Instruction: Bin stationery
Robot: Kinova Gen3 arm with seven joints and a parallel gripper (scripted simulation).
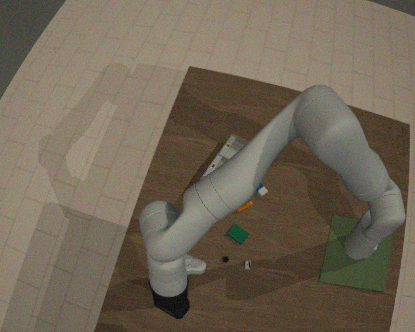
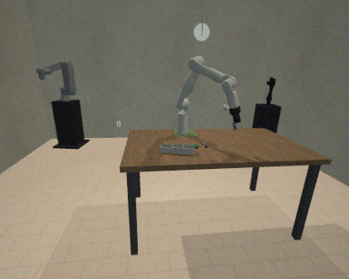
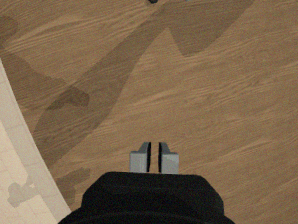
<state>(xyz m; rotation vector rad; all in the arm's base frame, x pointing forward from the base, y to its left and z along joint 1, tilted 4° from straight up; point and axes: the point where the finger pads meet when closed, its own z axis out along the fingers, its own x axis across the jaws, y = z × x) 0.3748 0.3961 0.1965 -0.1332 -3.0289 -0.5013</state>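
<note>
The bin is 430 mm to the right of my hand, 160 mm below it and 90 mm ahead of it. Also, from my hand: small black thing: 200 mm to the right, 180 mm below, 30 mm behind; small white thing: 210 mm to the right, 170 mm below, 100 mm behind; green notepad: 280 mm to the right, 180 mm below, 30 mm behind.
</note>
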